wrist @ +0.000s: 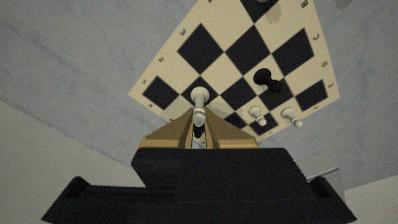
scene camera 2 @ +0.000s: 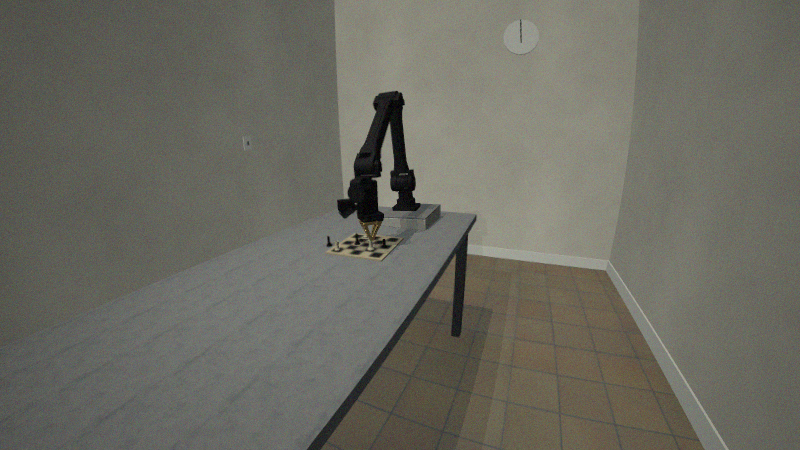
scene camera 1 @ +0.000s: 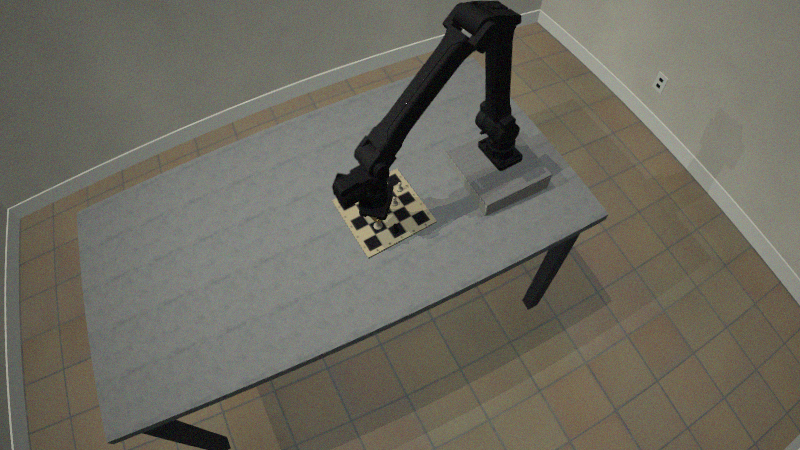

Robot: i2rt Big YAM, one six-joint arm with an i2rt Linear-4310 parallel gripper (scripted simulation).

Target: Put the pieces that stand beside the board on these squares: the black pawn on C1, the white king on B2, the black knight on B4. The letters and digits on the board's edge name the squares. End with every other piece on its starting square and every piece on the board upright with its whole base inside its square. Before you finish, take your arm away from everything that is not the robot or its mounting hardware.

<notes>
The pictures show: my gripper and a chessboard.
</notes>
